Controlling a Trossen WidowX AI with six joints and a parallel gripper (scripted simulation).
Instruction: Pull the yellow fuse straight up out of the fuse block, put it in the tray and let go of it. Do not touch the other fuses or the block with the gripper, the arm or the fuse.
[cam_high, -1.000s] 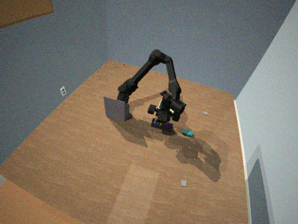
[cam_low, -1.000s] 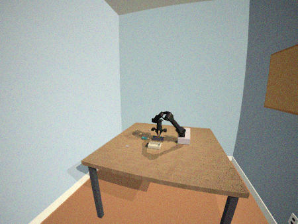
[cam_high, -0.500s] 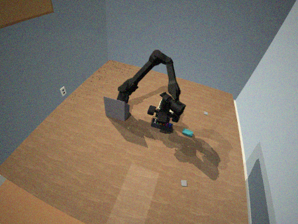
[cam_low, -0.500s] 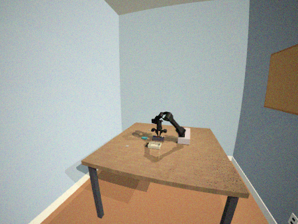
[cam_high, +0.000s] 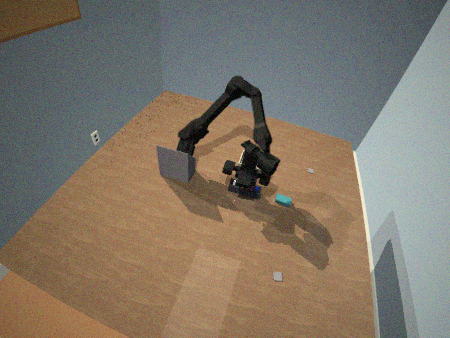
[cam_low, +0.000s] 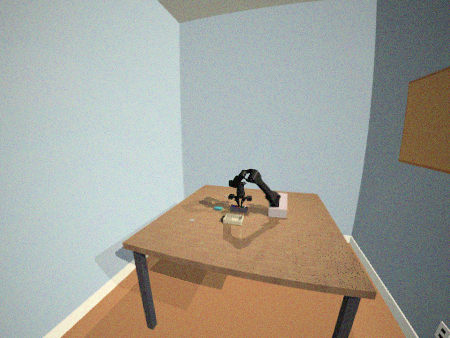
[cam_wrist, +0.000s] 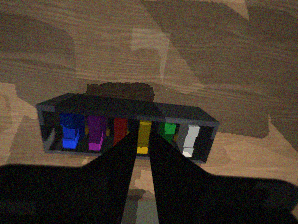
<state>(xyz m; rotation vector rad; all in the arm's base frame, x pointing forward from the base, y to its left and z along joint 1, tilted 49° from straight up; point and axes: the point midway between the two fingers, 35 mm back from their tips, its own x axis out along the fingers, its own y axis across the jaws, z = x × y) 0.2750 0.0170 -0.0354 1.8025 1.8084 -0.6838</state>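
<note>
Right now the pale tray is 1 cm ahead of my gripper tip, 18 cm to the left of it and 3 cm below it. Round my gripper tip: yellow fuse 1 cm below; then teal block 18 cm ahead, 1 cm to the left, 3 cm below.
</note>
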